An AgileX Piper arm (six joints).
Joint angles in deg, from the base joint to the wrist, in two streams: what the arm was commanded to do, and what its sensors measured. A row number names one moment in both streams.
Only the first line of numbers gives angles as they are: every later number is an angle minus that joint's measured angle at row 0.
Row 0, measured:
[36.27, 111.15, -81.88, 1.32, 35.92, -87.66]
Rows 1 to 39, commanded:
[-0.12, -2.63, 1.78, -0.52, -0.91, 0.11]
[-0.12, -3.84, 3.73, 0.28, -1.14, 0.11]
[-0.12, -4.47, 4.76, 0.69, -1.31, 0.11]
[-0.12, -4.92, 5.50, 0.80, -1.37, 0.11]
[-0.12, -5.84, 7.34, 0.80, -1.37, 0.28]
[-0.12, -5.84, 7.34, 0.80, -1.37, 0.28]
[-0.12, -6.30, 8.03, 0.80, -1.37, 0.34]
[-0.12, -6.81, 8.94, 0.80, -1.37, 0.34]
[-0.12, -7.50, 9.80, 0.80, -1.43, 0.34]
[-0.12, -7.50, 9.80, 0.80, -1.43, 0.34]
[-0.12, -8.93, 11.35, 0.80, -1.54, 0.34]
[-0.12, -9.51, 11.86, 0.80, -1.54, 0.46]
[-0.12, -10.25, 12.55, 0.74, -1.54, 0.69]
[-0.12, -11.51, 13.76, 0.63, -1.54, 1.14]
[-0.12, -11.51, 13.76, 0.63, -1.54, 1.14]
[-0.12, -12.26, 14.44, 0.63, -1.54, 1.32]
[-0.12, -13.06, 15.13, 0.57, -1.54, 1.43]
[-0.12, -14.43, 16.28, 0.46, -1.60, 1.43]
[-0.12, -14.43, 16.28, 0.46, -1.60, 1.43]
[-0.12, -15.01, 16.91, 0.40, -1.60, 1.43]
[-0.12, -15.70, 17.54, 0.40, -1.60, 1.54]
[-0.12, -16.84, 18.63, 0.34, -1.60, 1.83]
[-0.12, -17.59, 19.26, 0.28, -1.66, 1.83]
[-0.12, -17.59, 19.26, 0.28, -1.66, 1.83]
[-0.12, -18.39, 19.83, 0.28, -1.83, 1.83]
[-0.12, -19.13, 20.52, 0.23, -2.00, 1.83]
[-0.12, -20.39, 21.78, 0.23, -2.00, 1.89]
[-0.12, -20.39, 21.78, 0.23, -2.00, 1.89]
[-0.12, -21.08, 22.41, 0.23, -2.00, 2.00]
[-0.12, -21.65, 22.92, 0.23, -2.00, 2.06]
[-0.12, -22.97, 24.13, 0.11, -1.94, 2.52]
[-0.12, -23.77, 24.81, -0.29, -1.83, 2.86]
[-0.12, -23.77, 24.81, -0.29, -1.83, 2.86]
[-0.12, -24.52, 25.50, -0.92, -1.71, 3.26]
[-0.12, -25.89, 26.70, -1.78, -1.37, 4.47]
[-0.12, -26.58, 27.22, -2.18, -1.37, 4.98]
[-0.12, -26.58, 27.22, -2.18, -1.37, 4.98]
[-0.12, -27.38, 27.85, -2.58, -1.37, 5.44]
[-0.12, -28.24, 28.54, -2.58, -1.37, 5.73]
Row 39, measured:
[-0.06, -25.49, 27.22, -1.32, -0.34, 4.24]
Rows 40 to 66, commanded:
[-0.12, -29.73, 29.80, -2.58, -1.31, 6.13]
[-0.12, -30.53, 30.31, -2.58, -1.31, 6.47]
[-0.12, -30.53, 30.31, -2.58, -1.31, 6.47]
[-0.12, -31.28, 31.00, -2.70, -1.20, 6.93]
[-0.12, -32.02, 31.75, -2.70, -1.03, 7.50]
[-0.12, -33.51, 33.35, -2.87, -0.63, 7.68]
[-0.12, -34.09, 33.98, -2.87, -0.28, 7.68]
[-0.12, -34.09, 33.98, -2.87, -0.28, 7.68]
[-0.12, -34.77, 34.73, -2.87, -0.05, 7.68]
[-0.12, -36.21, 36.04, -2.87, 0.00, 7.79]
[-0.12, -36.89, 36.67, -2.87, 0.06, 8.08]
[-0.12, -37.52, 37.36, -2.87, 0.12, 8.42]
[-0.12, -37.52, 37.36, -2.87, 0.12, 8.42]
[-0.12, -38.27, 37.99, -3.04, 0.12, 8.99]
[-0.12, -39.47, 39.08, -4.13, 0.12, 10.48]
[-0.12, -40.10, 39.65, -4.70, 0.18, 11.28]
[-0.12, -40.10, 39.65, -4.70, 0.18, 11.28]
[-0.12, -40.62, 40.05, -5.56, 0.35, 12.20]
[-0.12, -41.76, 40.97, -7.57, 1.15, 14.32]
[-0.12, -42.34, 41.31, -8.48, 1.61, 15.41]
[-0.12, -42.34, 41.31, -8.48, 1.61, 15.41]
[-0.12, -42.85, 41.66, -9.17, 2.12, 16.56]
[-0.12, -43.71, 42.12, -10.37, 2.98, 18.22]
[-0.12, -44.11, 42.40, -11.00, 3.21, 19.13]
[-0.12, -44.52, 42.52, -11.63, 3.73, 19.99]
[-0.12, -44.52, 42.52, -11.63, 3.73, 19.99]
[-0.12, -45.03, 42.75, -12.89, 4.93, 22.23]
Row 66, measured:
[-0.06, -43.66, 42.46, -10.49, 4.36, 18.96]
